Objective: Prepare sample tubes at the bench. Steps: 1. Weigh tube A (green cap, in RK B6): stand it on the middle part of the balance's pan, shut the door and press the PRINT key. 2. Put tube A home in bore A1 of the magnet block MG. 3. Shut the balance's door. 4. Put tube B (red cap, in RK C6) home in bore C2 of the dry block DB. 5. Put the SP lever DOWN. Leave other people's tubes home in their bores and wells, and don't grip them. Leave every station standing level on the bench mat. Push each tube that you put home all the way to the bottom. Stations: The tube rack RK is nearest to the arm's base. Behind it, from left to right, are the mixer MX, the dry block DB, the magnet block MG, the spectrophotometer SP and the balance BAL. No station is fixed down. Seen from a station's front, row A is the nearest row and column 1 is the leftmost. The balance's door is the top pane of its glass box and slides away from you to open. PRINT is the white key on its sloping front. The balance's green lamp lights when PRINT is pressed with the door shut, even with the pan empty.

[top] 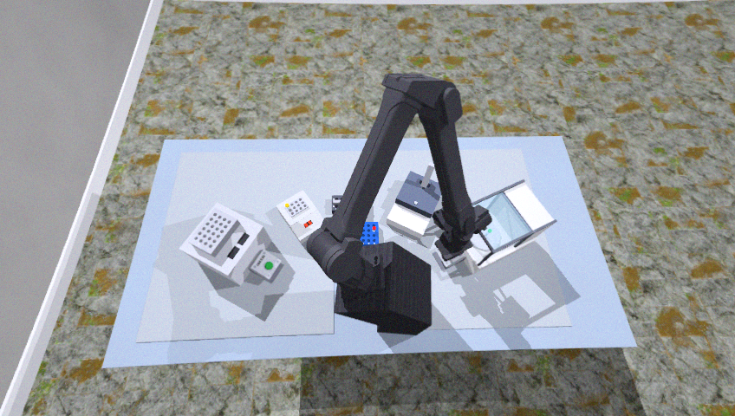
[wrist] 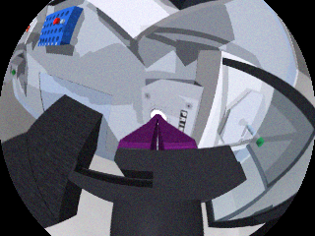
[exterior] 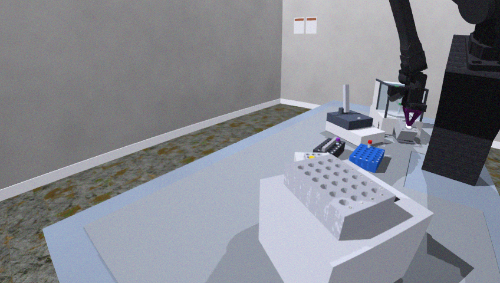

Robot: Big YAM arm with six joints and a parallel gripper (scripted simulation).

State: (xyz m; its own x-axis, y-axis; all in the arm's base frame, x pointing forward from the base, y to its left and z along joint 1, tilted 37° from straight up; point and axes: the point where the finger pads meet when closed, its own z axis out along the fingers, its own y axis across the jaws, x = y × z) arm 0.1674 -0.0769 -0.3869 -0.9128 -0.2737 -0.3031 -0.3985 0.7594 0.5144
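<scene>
Right now my hand is 10 mm above the white print key. Round my hand: balance door 50 mm ahead, 110 mm to the right, 130 mm above; then SP lever 260 mm ahead, 50 mm to the left, 70 mm above; then round pan 60 mm ahead, 130 mm to the right.
</scene>
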